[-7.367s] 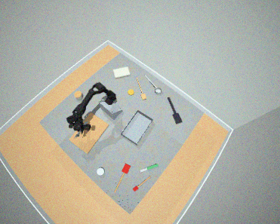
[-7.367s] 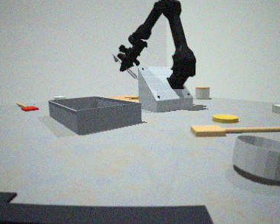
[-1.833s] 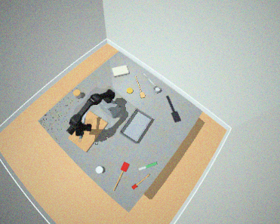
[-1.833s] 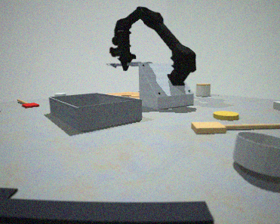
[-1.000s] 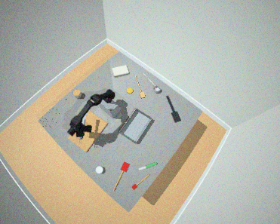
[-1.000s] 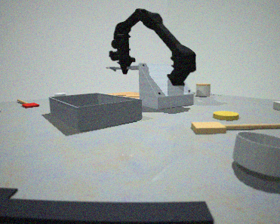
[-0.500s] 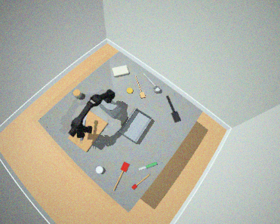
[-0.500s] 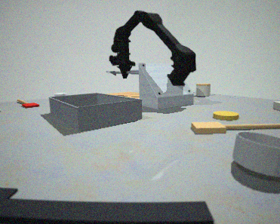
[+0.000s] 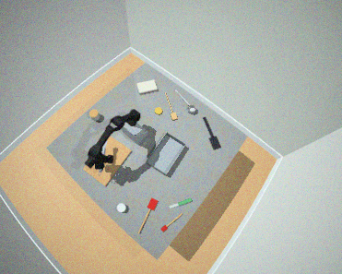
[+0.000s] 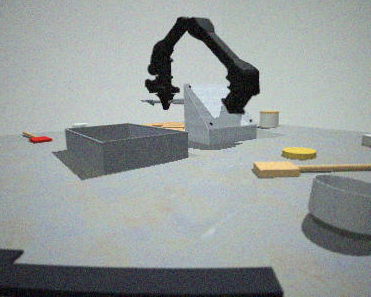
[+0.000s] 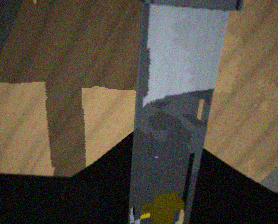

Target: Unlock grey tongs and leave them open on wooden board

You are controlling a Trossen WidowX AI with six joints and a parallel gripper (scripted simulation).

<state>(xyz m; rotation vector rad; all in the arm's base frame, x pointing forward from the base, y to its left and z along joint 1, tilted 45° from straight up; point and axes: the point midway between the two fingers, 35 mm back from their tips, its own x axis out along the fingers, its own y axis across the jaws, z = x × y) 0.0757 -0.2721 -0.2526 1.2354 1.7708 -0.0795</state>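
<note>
Now: the wooden board 80 mm below my gripper tip, 30 mm to the left of it and 10 mm behind it. Round my gripper tip: tan jar 400 mm behind, 210 mm to the left, 50 mm below; then yellow lock piece 40 mm above; then grey roasting tin 410 mm to the left, 300 mm ahead, 60 mm below.
</note>
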